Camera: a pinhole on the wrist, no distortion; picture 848 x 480 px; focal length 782.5 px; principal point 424.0 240.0 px. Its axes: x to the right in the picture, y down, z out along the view. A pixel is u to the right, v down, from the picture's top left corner.
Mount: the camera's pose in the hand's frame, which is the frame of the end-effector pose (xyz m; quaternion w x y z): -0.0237 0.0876 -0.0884 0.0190 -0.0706 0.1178 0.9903
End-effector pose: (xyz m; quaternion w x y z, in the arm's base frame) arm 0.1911 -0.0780 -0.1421 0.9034 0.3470 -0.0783 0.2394
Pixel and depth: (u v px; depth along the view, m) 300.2 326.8 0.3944
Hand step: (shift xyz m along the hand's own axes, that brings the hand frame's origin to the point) -0.0177 0.1369 0.3102
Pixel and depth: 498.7 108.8 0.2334
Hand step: -0.0752 0.1812 0.1240
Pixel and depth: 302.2 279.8 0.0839
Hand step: -0.0224 0.1030 -0.0048
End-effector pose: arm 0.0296 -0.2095 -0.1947 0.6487 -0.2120 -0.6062 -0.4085
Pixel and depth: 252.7 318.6 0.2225
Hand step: -0.0068 0.1174 0.1379
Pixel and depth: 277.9 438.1 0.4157
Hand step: -0.0089 0.0818 0.3471
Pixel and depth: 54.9 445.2 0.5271
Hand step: 0.1434 0.0725 0.4866
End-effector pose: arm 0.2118 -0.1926 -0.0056 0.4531 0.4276 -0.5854 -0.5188
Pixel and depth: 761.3 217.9 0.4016
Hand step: -0.2487 0.1970 0.2705
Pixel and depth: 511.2 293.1 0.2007
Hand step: -0.0737 0.1222 0.1046
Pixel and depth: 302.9 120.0 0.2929
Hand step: -0.0161 0.1994 0.1896
